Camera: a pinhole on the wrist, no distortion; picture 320 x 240 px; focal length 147.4 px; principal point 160.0 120.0 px. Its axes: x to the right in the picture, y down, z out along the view. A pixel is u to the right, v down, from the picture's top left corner.
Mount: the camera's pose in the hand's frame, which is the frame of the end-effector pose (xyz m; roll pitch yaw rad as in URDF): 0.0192 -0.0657 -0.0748 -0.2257 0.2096 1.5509
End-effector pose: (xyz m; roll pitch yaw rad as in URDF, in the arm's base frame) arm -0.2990 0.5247 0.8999 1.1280 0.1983 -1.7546
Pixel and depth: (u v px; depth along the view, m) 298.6 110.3 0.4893
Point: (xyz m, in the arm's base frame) -0.3751 0.4726 1.4676
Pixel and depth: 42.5 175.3 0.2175
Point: -0.4901 0.6933 0.8148
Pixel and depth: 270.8 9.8 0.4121
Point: -0.5026 0.2405 1.2816
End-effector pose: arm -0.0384 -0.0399 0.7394 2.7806 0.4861 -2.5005
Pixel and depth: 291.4 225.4 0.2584
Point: -0.0196 0.2537 0.8352
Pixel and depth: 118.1 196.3 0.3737
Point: 0.2450 0.1730 0.6114
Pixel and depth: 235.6 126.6 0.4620
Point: -0.1064 0.3517 0.6088
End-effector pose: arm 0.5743 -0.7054 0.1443 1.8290 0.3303 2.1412
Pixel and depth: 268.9 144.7 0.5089
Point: 0.9479 -0.5350 0.4937
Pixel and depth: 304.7 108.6 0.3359
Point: 0.7576 -0.5096 0.4068
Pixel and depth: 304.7 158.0 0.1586
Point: 0.6366 -0.6838 0.2611
